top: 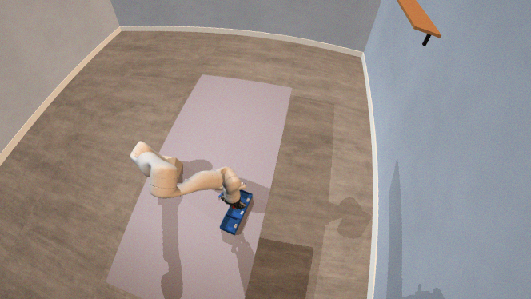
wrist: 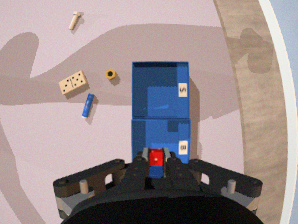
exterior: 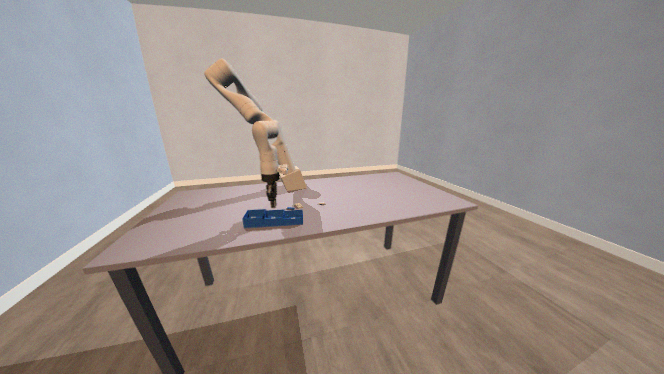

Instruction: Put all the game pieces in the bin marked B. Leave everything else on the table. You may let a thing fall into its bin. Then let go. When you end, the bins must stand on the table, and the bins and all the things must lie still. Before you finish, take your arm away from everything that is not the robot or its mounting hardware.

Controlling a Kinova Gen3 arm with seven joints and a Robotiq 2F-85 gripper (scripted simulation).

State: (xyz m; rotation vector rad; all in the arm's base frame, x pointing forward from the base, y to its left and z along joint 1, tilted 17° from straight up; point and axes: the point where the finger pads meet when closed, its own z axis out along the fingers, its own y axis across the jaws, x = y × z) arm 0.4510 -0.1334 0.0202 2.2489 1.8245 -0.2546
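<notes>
Right now the blue bin is 70 mm below my hand and 10 mm ahead of it. Round my hand: blue stick: 100 mm behind, 80 mm to the left, 80 mm below; then red game piece: 10 mm below; then brass ring: 130 mm to the left, 80 mm below, 50 mm behind.
</notes>
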